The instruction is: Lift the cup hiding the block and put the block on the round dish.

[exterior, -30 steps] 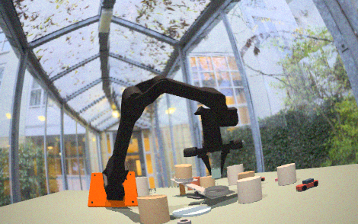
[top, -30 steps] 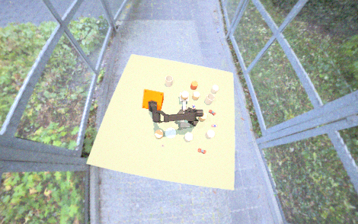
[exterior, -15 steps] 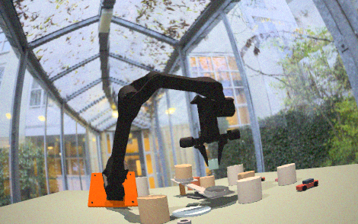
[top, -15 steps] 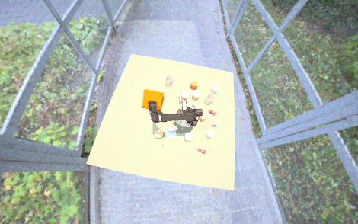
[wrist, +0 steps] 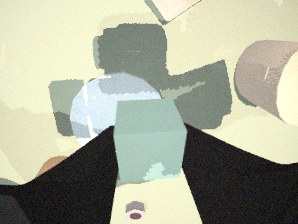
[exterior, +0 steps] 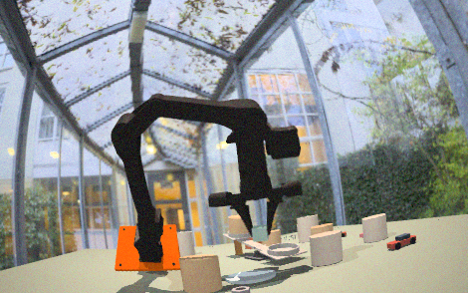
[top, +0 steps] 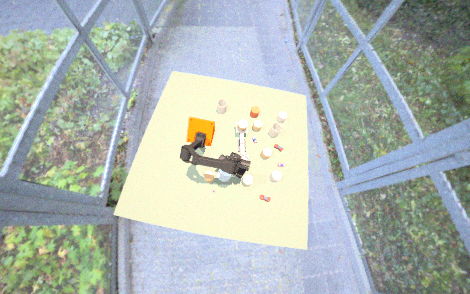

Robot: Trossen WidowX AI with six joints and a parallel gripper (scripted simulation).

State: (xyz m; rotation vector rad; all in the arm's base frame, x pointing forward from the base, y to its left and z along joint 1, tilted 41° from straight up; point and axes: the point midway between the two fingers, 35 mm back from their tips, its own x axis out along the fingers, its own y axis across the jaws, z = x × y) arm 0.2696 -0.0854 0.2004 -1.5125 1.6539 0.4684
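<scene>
Now: the round pale dish 8 cm below my gripper tip, 3 cm behind it and 2 cm to the right of it. Round my gripper tip: balance beam: 23 cm to the left, 5 cm below, 4 cm ahead; pale green block: 1 cm above; nut: 16 cm to the right, 8 cm below, 7 cm behind.
</scene>
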